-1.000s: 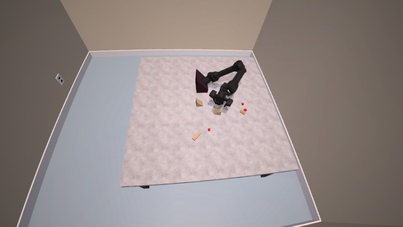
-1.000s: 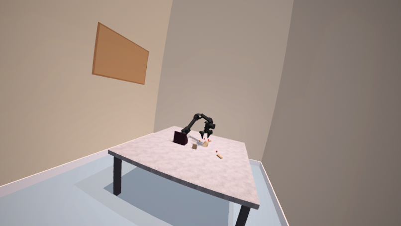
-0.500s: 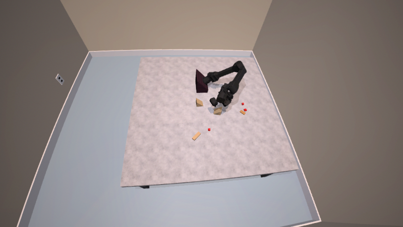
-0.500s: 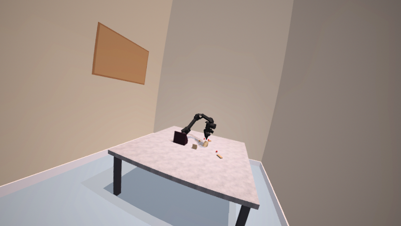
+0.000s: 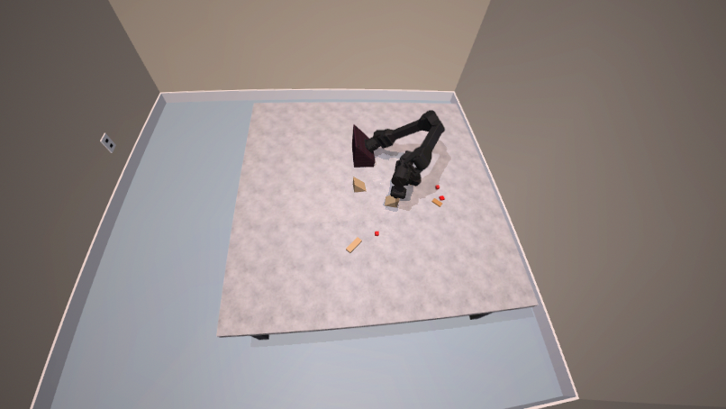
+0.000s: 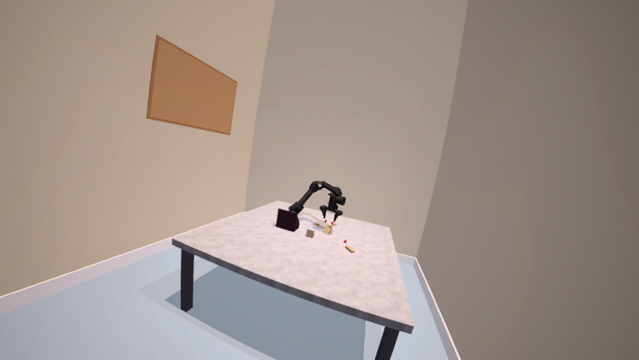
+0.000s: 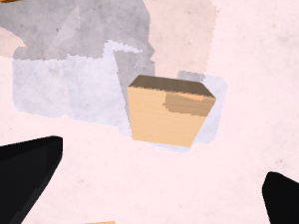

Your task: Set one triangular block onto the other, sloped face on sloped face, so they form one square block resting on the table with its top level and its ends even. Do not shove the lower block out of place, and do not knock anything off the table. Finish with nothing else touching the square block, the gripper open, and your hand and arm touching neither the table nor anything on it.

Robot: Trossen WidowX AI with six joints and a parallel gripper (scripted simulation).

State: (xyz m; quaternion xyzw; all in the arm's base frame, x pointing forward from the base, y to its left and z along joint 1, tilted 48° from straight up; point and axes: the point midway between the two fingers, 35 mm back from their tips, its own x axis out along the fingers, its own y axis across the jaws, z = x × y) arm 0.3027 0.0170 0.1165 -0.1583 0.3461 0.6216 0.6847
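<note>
Right now the tan triangular block is 10 mm to the left of my gripper tip and 90 mm below it.
</note>
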